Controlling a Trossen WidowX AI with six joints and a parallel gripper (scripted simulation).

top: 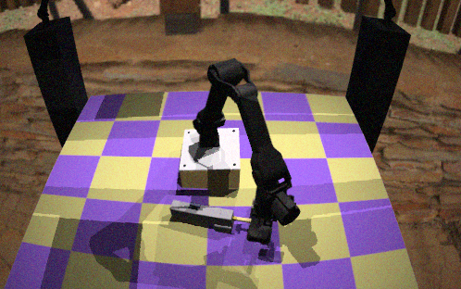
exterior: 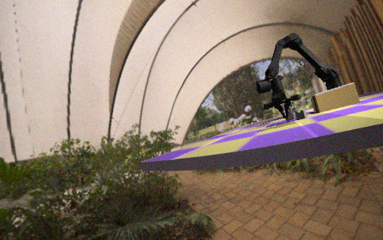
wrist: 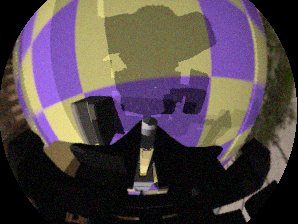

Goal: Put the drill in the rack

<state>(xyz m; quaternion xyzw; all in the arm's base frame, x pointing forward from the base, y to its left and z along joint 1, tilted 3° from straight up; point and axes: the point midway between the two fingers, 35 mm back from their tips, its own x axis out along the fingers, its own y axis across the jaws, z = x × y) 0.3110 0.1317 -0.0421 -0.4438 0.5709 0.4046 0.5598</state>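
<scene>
Right now the drill is 40 mm to the right of my gripper tip, 30 mm above it and 10 mm behind it. Round my gripper tip: dark rack: 70 mm behind, 20 mm to the left; then dark key: 190 mm to the right, 60 mm behind, 30 mm above.
</scene>
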